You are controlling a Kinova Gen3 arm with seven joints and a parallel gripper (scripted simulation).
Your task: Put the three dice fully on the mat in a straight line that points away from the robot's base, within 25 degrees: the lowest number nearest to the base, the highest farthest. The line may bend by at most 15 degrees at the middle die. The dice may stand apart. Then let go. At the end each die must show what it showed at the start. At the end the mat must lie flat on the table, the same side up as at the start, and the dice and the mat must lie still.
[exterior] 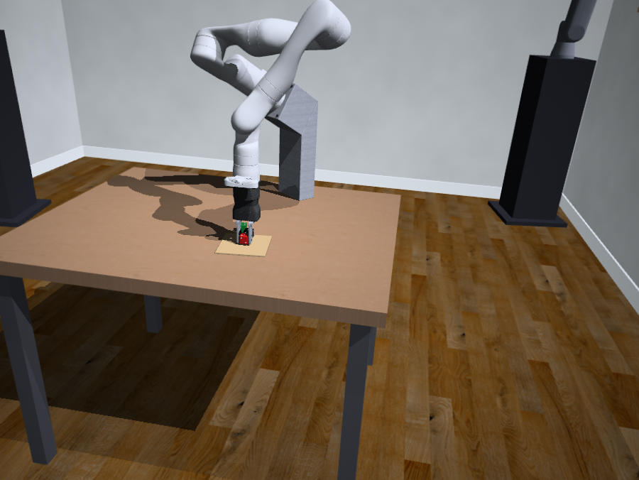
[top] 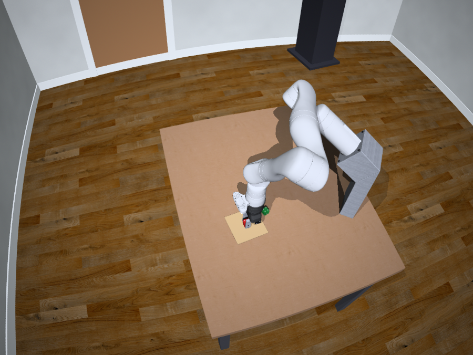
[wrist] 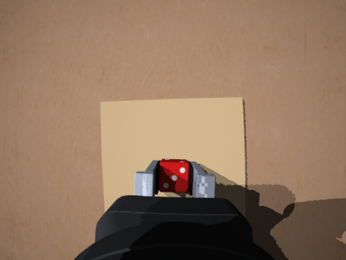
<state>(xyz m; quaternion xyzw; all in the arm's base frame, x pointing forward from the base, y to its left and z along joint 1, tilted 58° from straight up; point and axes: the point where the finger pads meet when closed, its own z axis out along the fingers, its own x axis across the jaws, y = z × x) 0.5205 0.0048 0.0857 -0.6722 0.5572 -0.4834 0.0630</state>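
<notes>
My hand is 10 mm above the red die. The rest, counted from my hand: green die (100 mm behind, 20 mm to the right, 20 mm below); tan mat (30 mm below); black die (50 mm behind, 10 mm to the left, 10 mm below).
</notes>
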